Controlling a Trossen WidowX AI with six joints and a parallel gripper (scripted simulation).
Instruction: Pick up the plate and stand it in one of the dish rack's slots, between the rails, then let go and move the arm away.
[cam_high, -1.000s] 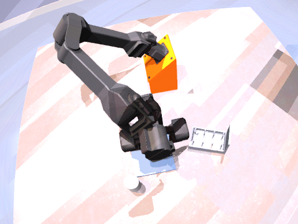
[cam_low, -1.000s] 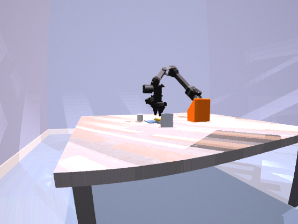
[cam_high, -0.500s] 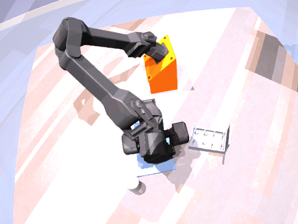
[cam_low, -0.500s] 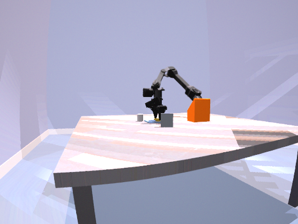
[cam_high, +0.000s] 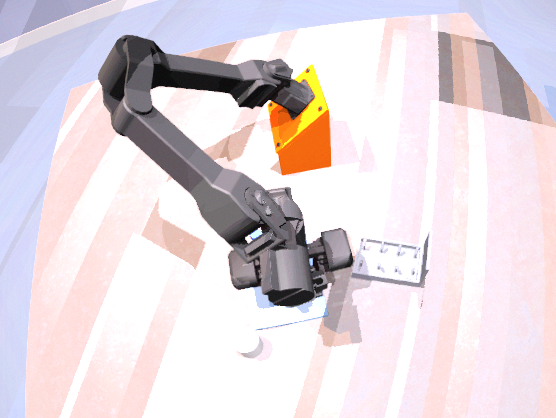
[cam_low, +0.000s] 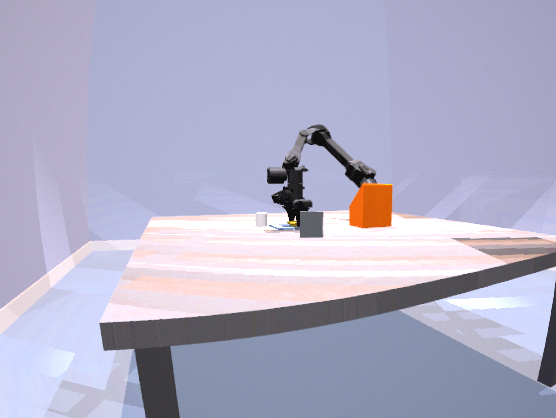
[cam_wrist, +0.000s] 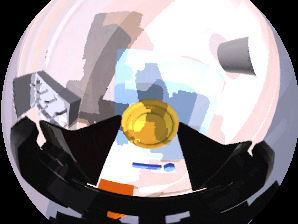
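Now: gripper tip 20 mm to the left of the light blue mat. From my gripper tip the other things lie so: blue spoon: 100 mm behind, 20 mm to the right; yellow plate: 10 mm above; white cup: 100 mm ahead, 100 mm to the right, 20 mm above.
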